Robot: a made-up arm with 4 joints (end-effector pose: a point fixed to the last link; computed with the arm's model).
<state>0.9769 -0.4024 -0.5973 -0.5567</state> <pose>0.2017 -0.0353 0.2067 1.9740 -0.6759 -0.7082</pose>
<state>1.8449 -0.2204 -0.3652 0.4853</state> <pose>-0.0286 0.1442 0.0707 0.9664 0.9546 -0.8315</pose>
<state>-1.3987 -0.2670 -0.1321 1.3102</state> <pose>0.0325 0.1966 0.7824 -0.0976 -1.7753 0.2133</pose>
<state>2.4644 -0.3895 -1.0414 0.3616</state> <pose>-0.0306 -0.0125 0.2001 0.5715 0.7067 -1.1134</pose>
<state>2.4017 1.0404 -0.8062 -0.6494</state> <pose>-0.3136 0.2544 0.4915 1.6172 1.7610 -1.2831</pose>
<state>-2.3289 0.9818 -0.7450 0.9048</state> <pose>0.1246 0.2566 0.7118 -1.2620 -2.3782 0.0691</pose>
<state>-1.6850 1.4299 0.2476 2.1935</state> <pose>0.6714 -0.1595 0.5019 -2.1106 0.0485 -0.6946</pose>
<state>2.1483 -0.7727 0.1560 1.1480</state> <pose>-0.1026 0.1220 -0.0199 0.7824 1.5713 -0.7986</pose>
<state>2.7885 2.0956 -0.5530 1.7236</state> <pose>-0.2002 -0.0591 1.0150 1.4712 1.1067 2.4917</pose>
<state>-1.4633 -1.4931 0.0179 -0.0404</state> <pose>-0.2054 -0.2630 0.7116 -1.7934 1.4983 -1.8049</pose>
